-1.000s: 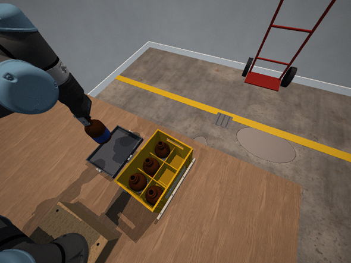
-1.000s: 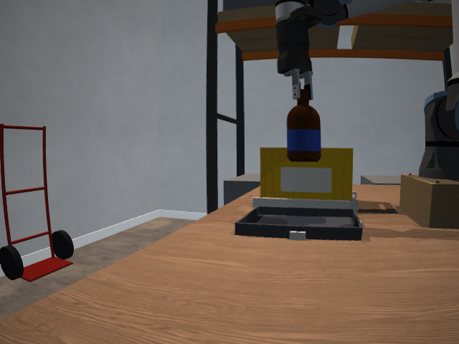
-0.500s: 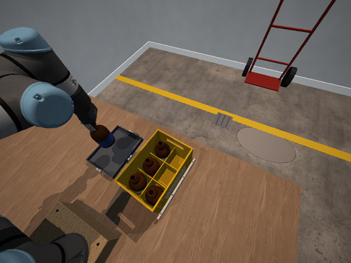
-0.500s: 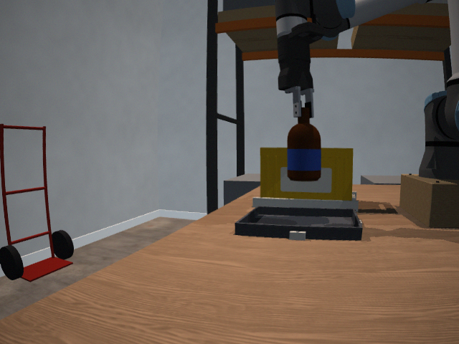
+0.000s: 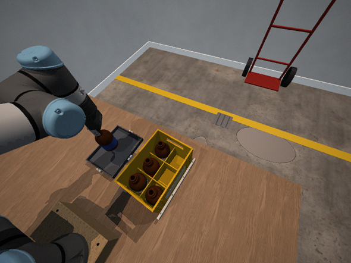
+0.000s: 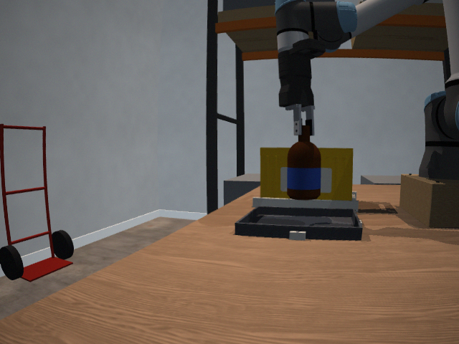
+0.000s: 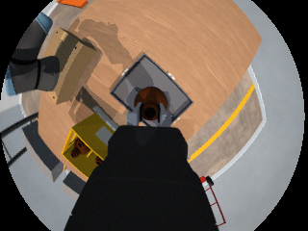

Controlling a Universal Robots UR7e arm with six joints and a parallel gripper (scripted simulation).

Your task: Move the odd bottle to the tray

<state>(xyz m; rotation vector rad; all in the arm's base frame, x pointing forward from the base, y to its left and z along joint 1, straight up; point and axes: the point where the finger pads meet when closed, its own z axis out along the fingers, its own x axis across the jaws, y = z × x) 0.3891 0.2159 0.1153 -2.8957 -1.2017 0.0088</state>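
My gripper is now 200 mm above the dark tray. The rest, counted from my hand: glass bottle 340 mm to the right, 130 mm below, 70 mm behind; then yellow crate 290 mm to the right, 130 mm below, 30 mm ahead.
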